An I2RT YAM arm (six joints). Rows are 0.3 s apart.
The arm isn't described. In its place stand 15 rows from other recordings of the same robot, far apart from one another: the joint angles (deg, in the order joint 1, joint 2, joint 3, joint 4, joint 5, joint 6), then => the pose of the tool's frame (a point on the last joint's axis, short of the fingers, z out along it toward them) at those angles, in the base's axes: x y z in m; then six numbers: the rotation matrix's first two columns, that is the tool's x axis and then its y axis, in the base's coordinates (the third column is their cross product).
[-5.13, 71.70, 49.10, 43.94, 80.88, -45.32] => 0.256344 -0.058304 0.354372 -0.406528 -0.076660 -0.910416 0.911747 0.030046 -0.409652
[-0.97, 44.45, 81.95, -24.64, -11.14, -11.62] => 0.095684 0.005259 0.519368 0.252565 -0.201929 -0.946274 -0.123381 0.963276 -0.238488
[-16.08, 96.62, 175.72, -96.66, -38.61, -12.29] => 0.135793 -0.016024 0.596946 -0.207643 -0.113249 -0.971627 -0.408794 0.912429 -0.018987
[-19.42, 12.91, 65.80, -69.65, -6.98, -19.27] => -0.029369 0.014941 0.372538 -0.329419 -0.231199 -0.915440 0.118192 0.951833 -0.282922
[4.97, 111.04, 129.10, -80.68, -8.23, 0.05] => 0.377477 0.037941 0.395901 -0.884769 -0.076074 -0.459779 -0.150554 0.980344 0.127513
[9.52, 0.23, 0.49, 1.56, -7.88, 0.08] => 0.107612 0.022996 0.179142 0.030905 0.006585 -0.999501 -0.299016 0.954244 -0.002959
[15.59, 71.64, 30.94, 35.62, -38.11, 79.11] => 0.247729 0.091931 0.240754 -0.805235 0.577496 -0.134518 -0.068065 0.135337 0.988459
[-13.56, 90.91, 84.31, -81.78, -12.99, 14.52] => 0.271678 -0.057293 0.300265 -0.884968 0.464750 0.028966 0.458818 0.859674 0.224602
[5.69, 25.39, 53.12, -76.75, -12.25, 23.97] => 0.040831 0.011659 0.311678 -0.782045 0.321053 -0.534164 0.090137 0.906356 0.412789
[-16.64, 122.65, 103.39, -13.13, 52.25, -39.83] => 0.465634 -0.168544 0.260297 -0.916182 -0.135449 -0.377179 0.297159 0.401888 -0.866131
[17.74, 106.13, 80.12, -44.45, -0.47, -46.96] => 0.358506 0.114997 0.210306 -0.388018 -0.891471 -0.233925 -0.865768 0.439591 -0.239177
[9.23, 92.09, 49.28, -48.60, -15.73, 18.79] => 0.242721 0.049221 0.146614 -0.981774 0.154564 0.110592 0.177905 0.952114 0.248653
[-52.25, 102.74, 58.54, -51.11, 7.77, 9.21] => 0.171032 -0.228752 0.134407 -0.477567 0.875818 0.069805 0.863336 0.482532 -0.147693
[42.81, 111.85, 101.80, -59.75, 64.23, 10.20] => 0.315863 0.248895 0.290887 -0.689531 -0.533790 -0.489505 0.055657 0.634821 -0.770652
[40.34, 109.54, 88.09, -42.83, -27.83, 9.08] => 0.297212 0.274217 0.233516 -0.792806 -0.490203 -0.362160 -0.609397 0.628140 0.483813
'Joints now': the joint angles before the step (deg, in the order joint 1, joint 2, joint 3, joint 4, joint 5, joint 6). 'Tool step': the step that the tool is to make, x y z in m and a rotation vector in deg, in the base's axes. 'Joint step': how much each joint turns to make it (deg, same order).
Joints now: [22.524 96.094 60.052 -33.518 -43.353 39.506]
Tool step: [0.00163 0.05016 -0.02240 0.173 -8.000 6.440]
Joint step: [7.977 5.573 0.001 12.807 3.737 -0.001]
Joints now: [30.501 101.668 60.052 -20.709 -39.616 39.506]
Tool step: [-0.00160 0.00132 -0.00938 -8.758 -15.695 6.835]
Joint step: [1.291 0.087 -1.573 2.316 11.235 -14.731]
